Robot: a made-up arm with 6 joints.
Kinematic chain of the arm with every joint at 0, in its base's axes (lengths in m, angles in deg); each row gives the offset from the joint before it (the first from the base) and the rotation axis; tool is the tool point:
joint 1: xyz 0 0 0.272 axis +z
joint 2: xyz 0 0 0 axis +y
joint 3: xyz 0 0 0.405 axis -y
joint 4: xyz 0 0 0 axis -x
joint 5: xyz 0.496 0 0 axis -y
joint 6: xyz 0 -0.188 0 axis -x
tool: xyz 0 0 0
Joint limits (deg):
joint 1: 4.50..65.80
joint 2: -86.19..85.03
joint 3: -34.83..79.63
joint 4: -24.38..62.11
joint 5: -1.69..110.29
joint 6: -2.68..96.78
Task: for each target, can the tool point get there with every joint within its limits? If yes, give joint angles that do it. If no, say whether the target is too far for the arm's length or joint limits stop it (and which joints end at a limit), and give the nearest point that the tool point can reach.
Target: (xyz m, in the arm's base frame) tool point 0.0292 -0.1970 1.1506
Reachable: yes | joints 29.03 -18.05 68.37 -7.48 64.13 8.28
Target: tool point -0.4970 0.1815 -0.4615
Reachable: no: joint limits stop it (at a limit: joint 1, joint 2, joint 3, joint 4) | nearest point 0.2034 0.2382 -0.2058 | short by 0.748 m
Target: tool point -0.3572 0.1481 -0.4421
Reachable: no: joint limits stop it (at a limit: joint 1, joint 2, joint 3, joint 4) | nearest point 0.2034 0.2382 -0.2058 | short by 0.615 m
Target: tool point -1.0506 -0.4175 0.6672
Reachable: no: too far | nearest point -0.8178 -0.3250 0.5796 | short by 0.265 m
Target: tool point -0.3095 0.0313 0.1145
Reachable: no: joint limits stop it (at a limit: joint 1, joint 2, joint 3, joint 4) | nearest point 0.1024 -0.1637 -0.0844 | short by 0.497 m
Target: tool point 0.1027 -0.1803 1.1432
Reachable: yes | joints 56.72 -21.45 66.33 -10.58 77.74 76.94
